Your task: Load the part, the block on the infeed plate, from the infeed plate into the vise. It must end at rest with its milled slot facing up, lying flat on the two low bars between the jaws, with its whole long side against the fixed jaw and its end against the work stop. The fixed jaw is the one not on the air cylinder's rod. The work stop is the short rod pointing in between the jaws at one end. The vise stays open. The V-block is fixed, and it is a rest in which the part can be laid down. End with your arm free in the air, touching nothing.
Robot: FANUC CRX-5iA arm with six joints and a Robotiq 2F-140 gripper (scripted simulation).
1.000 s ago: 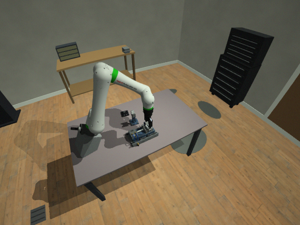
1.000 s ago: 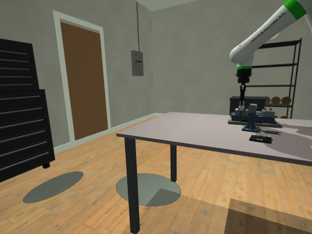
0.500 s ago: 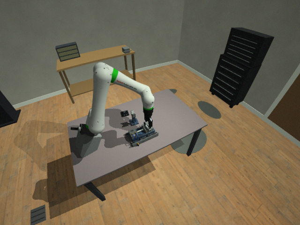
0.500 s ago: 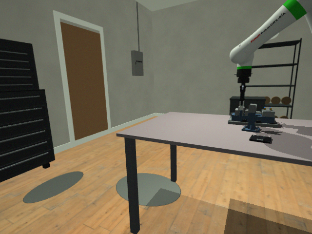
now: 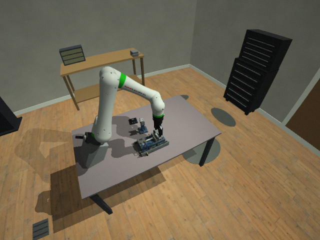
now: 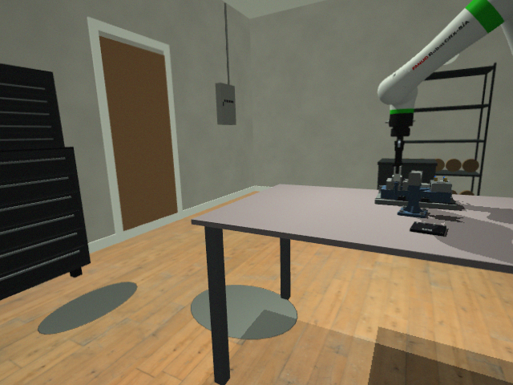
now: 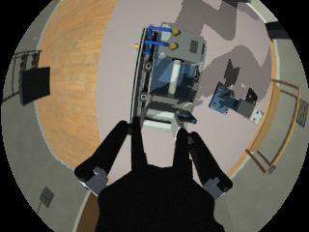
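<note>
My gripper is now 20 mm above the part. Also, from my hand: air cylinder: 170 mm behind, 10 mm to the left, 50 mm below; then vise: 70 mm behind, 20 mm to the left, 80 mm below; then black infeed plate: 130 mm behind, 410 mm to the left, 120 mm below.
</note>
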